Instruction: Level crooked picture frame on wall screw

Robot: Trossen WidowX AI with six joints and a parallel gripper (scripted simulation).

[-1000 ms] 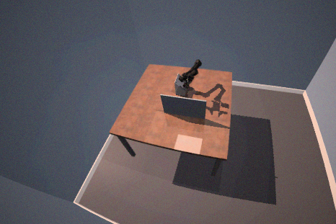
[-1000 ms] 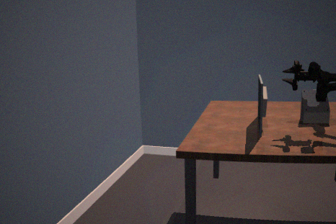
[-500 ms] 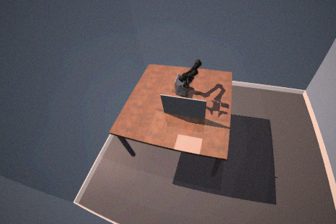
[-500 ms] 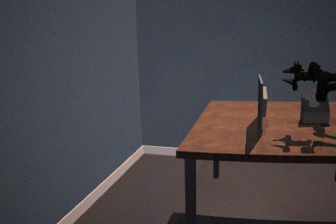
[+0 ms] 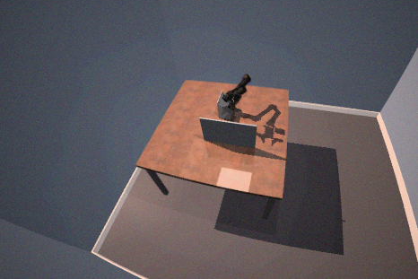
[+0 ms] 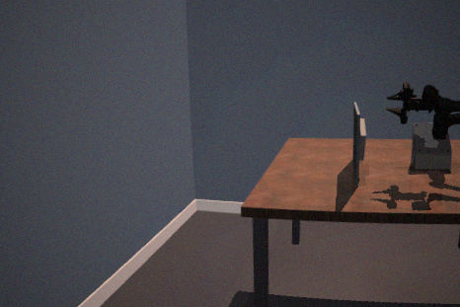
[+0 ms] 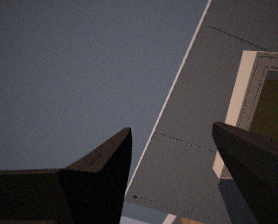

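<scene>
Now: the picture frame 17 cm below my gripper tip, 12 cm ahead of it and 1 cm to the right of it. Also, from my gripper tip: grey wall panel 17 cm below, 13 cm ahead, 1 cm to the right.
</scene>
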